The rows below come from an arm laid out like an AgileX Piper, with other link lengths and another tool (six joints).
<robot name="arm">
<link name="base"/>
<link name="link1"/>
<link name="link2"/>
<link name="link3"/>
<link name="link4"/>
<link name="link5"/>
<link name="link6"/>
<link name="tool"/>
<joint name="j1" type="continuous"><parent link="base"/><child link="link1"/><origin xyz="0 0 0.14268" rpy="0 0 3.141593"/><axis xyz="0 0 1"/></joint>
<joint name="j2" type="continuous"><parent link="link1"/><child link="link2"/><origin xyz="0 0 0" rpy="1.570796 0 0"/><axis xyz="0 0 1"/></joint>
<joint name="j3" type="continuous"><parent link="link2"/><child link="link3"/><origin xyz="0.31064 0.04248 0" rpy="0 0 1.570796"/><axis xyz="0 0 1"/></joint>
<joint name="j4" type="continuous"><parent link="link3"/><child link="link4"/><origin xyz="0.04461 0.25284 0" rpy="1.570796 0 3.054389"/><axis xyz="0 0 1"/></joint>
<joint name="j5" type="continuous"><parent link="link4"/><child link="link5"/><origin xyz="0 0 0" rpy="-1.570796 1.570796 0"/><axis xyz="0 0 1"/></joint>
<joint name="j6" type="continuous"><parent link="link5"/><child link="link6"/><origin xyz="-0.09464 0 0" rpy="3.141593 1.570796 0"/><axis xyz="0 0 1"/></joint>
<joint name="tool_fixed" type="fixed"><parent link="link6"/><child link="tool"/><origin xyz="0.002 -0.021 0.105" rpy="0 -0.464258 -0.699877"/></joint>
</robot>
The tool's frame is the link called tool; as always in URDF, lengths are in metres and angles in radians. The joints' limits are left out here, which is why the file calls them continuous.
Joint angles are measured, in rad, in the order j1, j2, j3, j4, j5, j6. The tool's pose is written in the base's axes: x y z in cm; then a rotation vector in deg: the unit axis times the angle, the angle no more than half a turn. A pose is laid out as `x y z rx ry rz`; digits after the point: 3 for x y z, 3 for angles.
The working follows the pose.
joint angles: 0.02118, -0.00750, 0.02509, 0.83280, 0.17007, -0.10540
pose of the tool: 14.284 1.279 22.836 -82.679 45.332 -40.523
Where each joint sits with the arm in this pose, in the base's axes (m; each line is computed from the numbers above, not from the rounded line before):
j1: 0.0000 0.0000 0.1427
j2: 0.0000 0.0000 0.1427
j3: -0.3109 -0.0066 0.1828
j4: -0.0574 -0.0012 0.2230
j5: -0.0574 -0.0012 0.2230
j6: 0.0362 0.0126 0.2187
the tool: 0.1428 0.0128 0.2284

